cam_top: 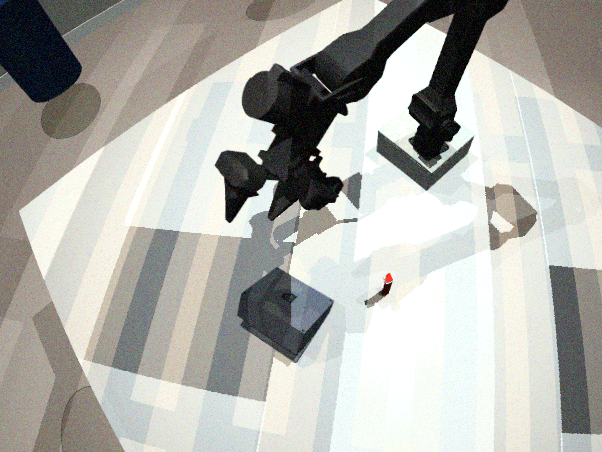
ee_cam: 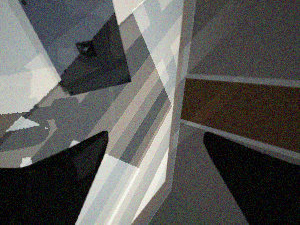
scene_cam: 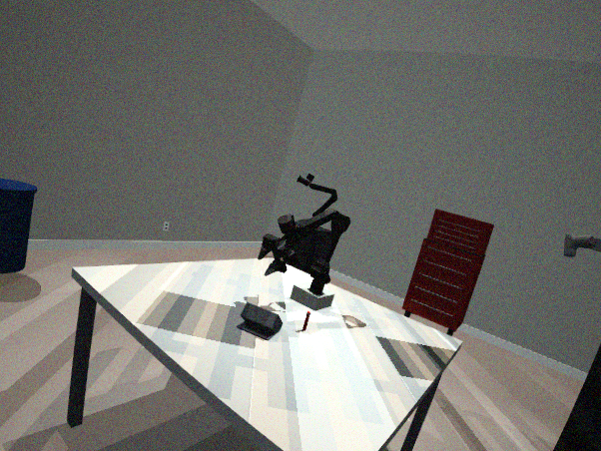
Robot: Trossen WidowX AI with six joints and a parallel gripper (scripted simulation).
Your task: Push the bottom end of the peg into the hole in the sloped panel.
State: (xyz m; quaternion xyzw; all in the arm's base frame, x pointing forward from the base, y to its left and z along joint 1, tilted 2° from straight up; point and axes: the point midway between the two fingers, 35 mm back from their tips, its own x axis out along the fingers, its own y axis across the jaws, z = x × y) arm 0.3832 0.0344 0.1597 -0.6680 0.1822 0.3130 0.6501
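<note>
Now: the red peg 160 mm behind my gripper tip, 150 mm to the left of it and 150 mm below it. Also, from my gripper tip: sloped panel (170 mm below, 90 mm to the left, 20 mm ahead).
</note>
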